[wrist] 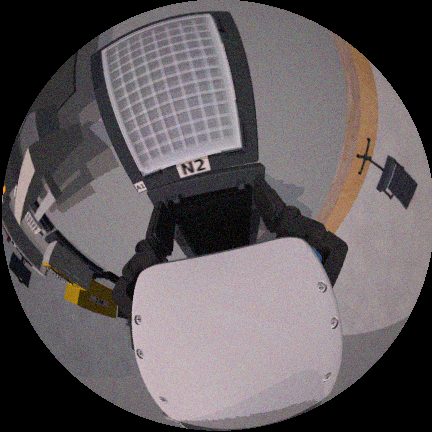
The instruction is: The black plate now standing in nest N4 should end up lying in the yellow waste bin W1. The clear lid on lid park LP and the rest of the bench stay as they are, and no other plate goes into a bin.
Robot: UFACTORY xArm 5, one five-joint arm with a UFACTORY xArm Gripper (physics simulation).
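My gripper is open, with one dark finger on each side of a deep black plate and nothing clamped between them. The black plate stands in a dark nest just below the nest marked N2; its own label does not show, and the white gripper housing hides its lower part. How far the fingertips reach down beside the plate is hard to tell. The yellow waste bin is at the lower left, partly hidden behind the left finger. The clear lid on its park cannot be made out.
A pale gridded plate sits in nest N2, directly above the black plate in view. Grey equipment stands at the left beside the bin. A curved wooden edge runs down the right, with a dark panel on a stand beyond it.
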